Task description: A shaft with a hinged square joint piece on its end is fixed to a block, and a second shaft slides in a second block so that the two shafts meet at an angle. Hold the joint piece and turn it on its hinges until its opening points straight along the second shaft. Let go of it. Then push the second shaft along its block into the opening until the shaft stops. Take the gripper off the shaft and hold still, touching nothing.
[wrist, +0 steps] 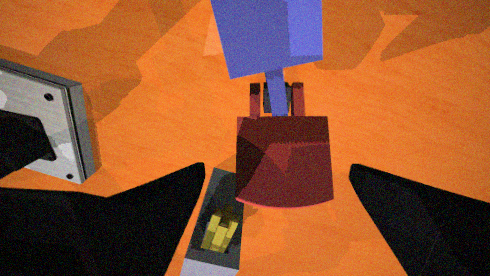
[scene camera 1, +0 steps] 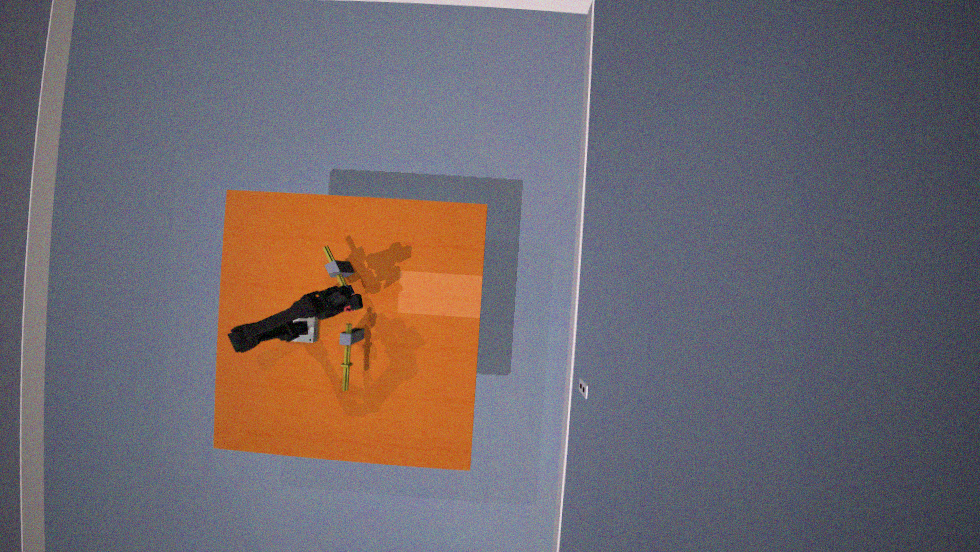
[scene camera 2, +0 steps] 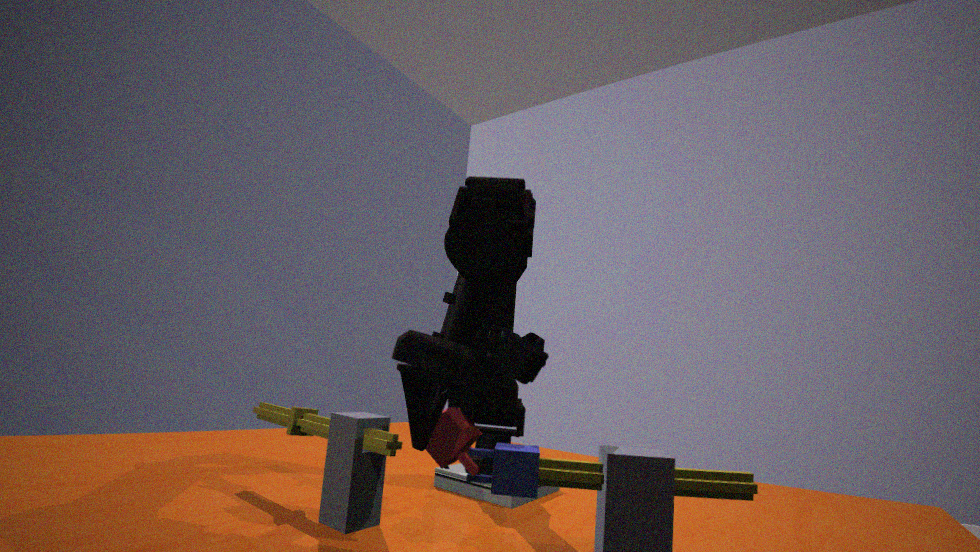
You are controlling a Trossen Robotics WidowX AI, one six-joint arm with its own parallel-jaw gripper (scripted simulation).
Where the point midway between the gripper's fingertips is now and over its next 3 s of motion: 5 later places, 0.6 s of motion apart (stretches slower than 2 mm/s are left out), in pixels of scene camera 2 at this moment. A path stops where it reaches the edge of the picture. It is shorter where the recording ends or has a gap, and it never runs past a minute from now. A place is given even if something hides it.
My gripper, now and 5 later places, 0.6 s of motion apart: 437,443; 431,464; 432,472; 439,484; 440,486; 435,463
